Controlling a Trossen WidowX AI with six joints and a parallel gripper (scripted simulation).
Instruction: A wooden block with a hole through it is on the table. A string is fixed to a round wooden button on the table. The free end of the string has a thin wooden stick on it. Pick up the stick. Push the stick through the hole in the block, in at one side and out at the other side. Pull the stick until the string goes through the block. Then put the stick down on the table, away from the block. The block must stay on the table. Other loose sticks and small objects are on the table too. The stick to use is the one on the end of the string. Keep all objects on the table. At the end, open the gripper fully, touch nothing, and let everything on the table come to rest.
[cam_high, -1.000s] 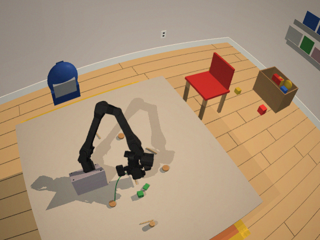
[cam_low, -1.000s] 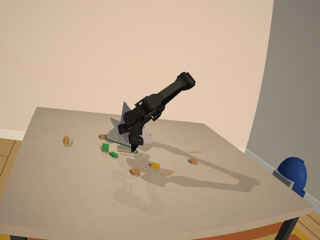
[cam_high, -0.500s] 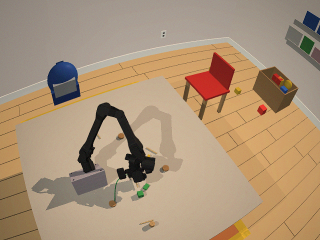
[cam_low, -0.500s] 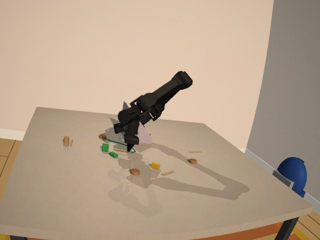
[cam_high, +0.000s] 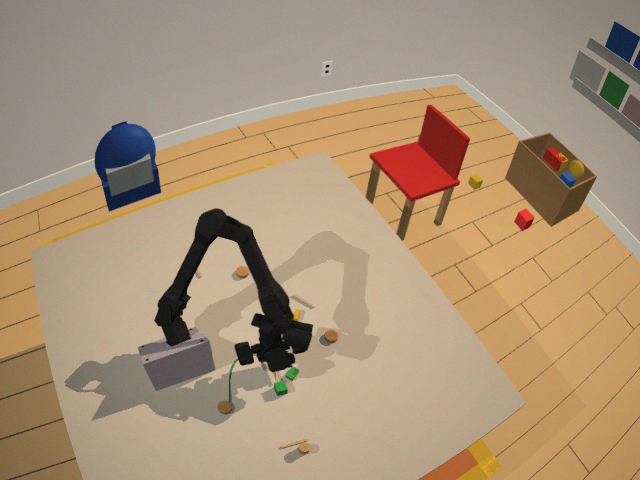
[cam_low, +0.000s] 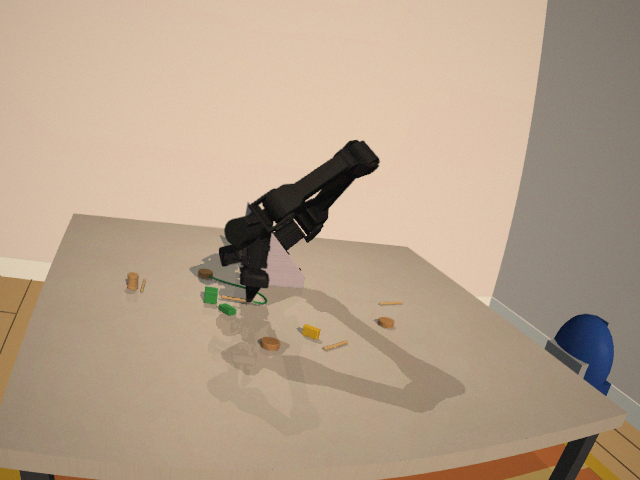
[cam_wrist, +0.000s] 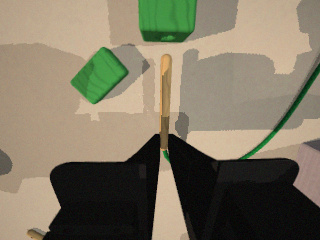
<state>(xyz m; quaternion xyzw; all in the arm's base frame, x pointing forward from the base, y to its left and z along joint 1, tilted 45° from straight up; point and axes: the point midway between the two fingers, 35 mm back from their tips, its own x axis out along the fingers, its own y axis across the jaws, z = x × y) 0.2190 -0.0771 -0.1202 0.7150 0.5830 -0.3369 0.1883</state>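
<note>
Right now my gripper tip is 60 mm to the left of the green block, 30 mm short of it and 10 mm above it. The rest, counted from my gripper tip: thin wooden stick: 10 mm to the right; yellow block: 150 mm ahead, 100 mm to the left; round wooden button: 190 mm behind, 60 mm to the right, 10 mm below.
</note>
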